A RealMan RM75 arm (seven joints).
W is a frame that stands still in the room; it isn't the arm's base.
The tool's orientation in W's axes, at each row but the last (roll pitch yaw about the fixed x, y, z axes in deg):
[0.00 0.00 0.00]
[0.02 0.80 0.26]
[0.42 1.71 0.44]
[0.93 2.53 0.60]
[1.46 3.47 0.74]
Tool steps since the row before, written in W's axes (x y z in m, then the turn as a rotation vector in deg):
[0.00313 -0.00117 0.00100 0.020 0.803 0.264]
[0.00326 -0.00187 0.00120 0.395 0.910 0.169]
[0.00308 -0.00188 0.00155 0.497 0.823 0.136]
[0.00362 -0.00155 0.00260 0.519 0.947 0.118]
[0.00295 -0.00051 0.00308 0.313 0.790 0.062]
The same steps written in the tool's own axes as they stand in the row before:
[0.00313 -0.00117 0.00100 0.020 0.803 0.264]
[0.00323 -0.00188 0.00125 0.397 0.908 0.174]
[0.00302 -0.00189 0.00165 0.499 0.820 0.145]
[0.00349 -0.00154 0.00278 0.523 0.944 0.126]
[0.00275 -0.00047 0.00327 0.319 0.788 0.061]

